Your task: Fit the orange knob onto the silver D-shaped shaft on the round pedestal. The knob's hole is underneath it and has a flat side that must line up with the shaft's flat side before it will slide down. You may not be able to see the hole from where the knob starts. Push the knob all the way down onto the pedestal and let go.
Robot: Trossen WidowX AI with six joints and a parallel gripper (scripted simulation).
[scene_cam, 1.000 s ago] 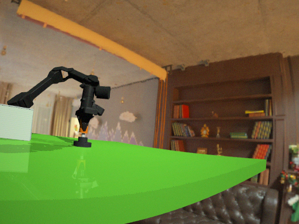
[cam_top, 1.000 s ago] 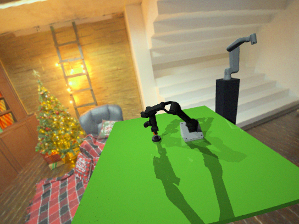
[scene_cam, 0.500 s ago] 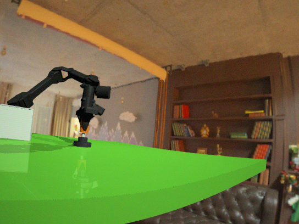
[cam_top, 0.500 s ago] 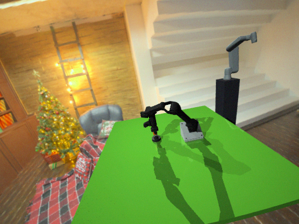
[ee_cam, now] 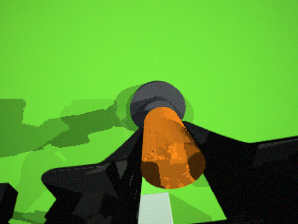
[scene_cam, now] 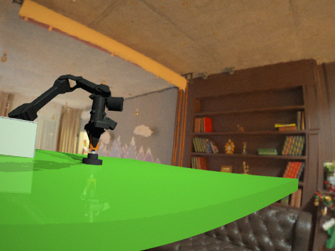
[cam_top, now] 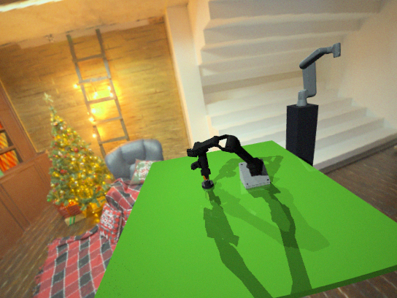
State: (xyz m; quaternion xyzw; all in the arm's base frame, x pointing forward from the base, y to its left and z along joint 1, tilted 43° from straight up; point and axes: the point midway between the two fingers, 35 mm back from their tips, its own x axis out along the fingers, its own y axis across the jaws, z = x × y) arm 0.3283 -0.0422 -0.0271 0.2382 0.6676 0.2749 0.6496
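My gripper tip is 4 cm above the dark round pedestal. From my gripper tip the other things lie so: orange knob 3 cm above.
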